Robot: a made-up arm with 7 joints. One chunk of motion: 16 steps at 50 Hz.
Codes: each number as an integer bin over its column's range. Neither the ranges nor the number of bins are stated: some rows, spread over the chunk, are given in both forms.
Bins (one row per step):
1: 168 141 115 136 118 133
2: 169 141 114 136 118 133
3: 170 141 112 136 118 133
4: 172 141 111 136 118 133
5: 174 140 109 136 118 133
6: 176 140 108 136 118 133
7: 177 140 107 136 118 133
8: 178 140 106 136 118 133
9: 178 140 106 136 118 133
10: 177 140 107 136 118 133
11: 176 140 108 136 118 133
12: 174 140 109 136 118 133
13: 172 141 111 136 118 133
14: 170 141 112 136 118 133
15: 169 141 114 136 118 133
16: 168 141 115 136 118 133
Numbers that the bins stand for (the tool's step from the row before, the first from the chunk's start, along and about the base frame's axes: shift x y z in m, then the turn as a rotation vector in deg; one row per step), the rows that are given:
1: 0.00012 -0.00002 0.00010 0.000 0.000 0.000
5: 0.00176 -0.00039 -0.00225 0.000 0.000 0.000
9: 0.00286 -0.00039 -0.00343 0.000 0.000 0.000
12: 0.00176 -0.00039 -0.00225 0.000 0.000 0.000
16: 0.00012 -0.00002 0.00010 0.000 0.000 0.000
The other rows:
2: 0.00039 -0.00002 -0.00029 0.000 0.000 0.000
3: 0.00067 -0.00002 -0.00108 0.000 0.000 0.000
4: 0.00122 -0.00002 -0.00147 0.000 0.000 0.000
6: 0.00231 -0.00039 -0.00265 0.000 0.000 0.000
7: 0.00259 -0.00039 -0.00304 0.000 0.000 0.000
8: 0.00286 -0.00039 -0.00343 0.000 0.000 0.000
10: 0.00259 -0.00039 -0.00304 0.000 0.000 0.000
11: 0.00231 -0.00039 -0.00265 0.000 0.000 0.000
13: 0.00122 -0.00002 -0.00147 0.000 0.000 0.000
14: 0.00067 -0.00002 -0.00108 0.000 0.000 0.000
15: 0.00039 -0.00002 -0.00029 0.000 0.000 0.000

